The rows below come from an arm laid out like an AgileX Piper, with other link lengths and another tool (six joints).
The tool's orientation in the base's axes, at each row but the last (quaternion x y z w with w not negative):
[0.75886 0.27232 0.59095 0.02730]
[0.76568 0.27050 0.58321 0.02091]
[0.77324 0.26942 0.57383 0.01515]
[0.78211 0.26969 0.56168 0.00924]
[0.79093 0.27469 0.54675 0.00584]
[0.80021 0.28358 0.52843 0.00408]
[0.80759 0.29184 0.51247 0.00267]
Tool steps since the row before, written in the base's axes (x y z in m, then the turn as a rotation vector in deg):
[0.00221 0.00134 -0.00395 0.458 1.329 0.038]
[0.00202 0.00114 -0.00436 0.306 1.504 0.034]
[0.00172 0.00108 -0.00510 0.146 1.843 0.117]
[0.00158 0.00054 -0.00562 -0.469 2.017 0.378]
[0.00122 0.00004 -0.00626 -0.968 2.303 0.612]
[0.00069 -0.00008 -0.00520 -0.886 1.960 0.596]
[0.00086 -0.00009 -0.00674 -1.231 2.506 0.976]
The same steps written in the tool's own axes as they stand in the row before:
[-0.00255 -0.00173 0.00358 0.696 -0.942 0.779]
[-0.00299 -0.00170 0.00354 0.743 -1.151 0.692]
[-0.00368 -0.00193 0.00359 0.931 -1.477 0.618]
[-0.00432 -0.00160 0.00362 1.097 -1.796 0.028]
[-0.00507 -0.00145 0.00359 1.300 -2.180 -0.416]
[-0.00423 -0.00122 0.00286 1.152 -1.860 -0.440]
[-0.00535 -0.00157 0.00389 1.620 -2.360 -0.745]

